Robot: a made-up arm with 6 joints.
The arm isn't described. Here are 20 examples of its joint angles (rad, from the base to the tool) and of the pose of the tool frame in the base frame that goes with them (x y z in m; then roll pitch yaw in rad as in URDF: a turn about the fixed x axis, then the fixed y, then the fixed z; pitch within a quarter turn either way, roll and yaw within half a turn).
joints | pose
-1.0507 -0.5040 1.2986 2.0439 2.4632 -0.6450 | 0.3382 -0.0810 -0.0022 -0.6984 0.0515 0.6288
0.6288 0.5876 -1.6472 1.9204 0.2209 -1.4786 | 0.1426 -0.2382 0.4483 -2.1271 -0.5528 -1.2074
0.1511 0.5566 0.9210 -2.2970 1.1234 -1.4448 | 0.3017 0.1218 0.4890 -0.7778 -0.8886 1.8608
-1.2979 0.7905 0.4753 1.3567 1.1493 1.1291 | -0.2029 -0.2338 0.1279 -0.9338 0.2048 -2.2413
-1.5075 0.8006 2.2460 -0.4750 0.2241 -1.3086 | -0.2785 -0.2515 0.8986 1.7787 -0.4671 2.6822
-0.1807 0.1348 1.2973 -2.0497 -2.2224 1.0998 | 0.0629 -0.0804 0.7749 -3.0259 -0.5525 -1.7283
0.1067 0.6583 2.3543 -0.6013 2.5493 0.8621 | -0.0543 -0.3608 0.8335 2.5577 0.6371 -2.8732
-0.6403 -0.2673 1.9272 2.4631 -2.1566 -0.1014 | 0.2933 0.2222 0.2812 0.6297 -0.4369 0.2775
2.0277 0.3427 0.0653 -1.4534 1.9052 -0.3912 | -0.0457 0.2411 0.7652 1.9093 -1.0272 1.7166
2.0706 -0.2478 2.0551 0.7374 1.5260 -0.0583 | 0.4091 0.5093 0.2601 1.2149 1.1089 -0.3933
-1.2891 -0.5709 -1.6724 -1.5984 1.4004 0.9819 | 0.4313 -0.1243 0.8213 2.3574 -0.2195 -1.9788
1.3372 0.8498 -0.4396 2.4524 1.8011 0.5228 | 0.3420 -0.1263 0.4471 -1.5333 -0.4092 -0.6515
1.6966 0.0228 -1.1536 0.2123 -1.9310 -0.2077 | 0.1664 0.5334 0.1235 -1.2161 1.1309 -2.7858
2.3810 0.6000 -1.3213 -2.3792 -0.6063 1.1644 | -0.2514 0.2759 0.7562 -2.8408 -0.3308 -1.4978
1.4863 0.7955 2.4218 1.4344 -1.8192 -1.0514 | 0.3522 0.2904 0.3657 -0.1060 0.5429 0.4313
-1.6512 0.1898 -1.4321 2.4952 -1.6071 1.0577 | -0.3664 -0.1225 0.4006 0.6799 -1.2745 1.9720
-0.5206 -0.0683 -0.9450 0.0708 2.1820 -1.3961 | 0.6618 -0.1481 0.4303 -2.8177 0.3133 0.6538
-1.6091 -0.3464 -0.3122 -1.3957 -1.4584 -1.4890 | 0.2535 -0.5343 0.2201 0.2301 -0.1404 -2.2347
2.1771 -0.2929 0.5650 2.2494 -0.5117 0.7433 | 0.0884 -0.0957 0.3501 1.0875 0.2561 -2.6961
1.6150 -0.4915 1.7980 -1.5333 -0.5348 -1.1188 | 0.5152 0.2877 0.3715 0.6048 -0.4293 -0.8077
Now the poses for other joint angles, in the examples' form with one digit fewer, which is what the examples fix.
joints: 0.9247 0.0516 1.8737 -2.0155 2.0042 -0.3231
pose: 0.203 0.261 0.690 -2.660 -0.631 -2.578
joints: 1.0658 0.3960 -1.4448 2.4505 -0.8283 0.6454
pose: 0.588 0.071 0.710 1.809 -0.273 -1.735
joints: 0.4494 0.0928 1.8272 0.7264 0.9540 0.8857
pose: 0.658 -0.151 0.129 0.276 0.135 -1.565
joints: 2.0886 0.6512 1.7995 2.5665 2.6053 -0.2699
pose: 0.302 0.504 0.321 -0.920 0.872 -2.563
